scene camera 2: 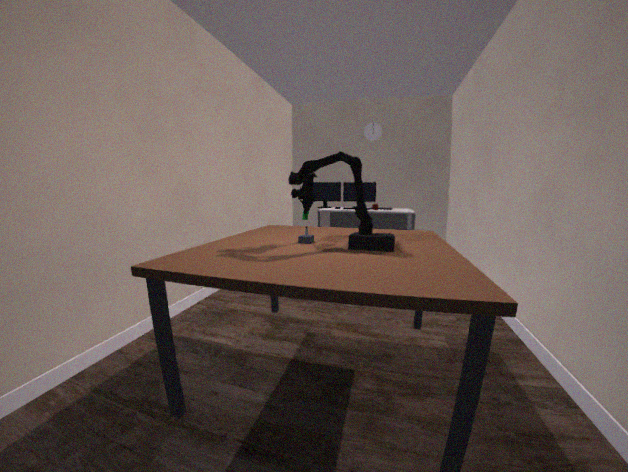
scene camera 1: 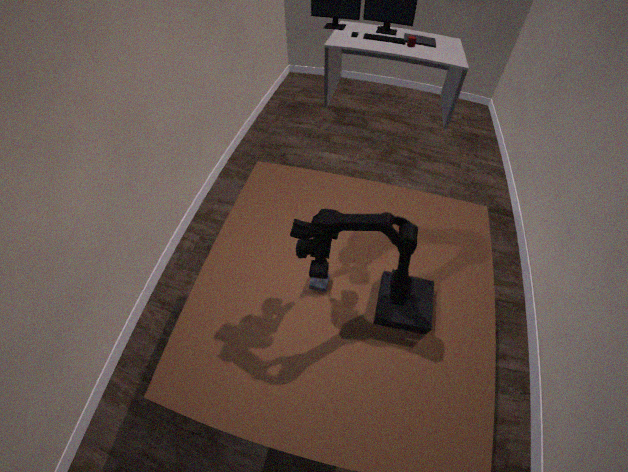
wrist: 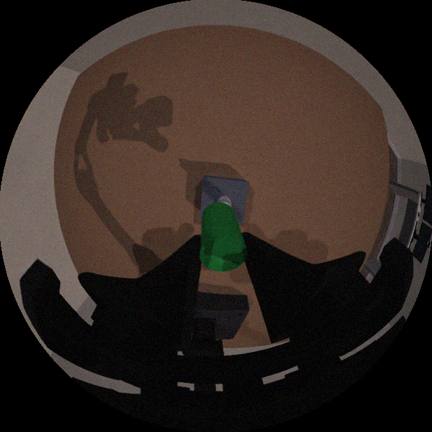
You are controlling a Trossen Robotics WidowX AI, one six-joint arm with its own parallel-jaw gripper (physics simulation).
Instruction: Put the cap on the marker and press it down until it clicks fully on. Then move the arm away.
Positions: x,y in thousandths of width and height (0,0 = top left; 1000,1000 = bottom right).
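Note:
Here is my gripper (scene camera 1: 509,565) (wrist: 510,554), which I can see in the scene. There is a green cap (wrist: 515,573) too, though scene camera 1 does not show it, since it is hidden there by my gripper. I also see a blue-grey block (wrist: 494,434).

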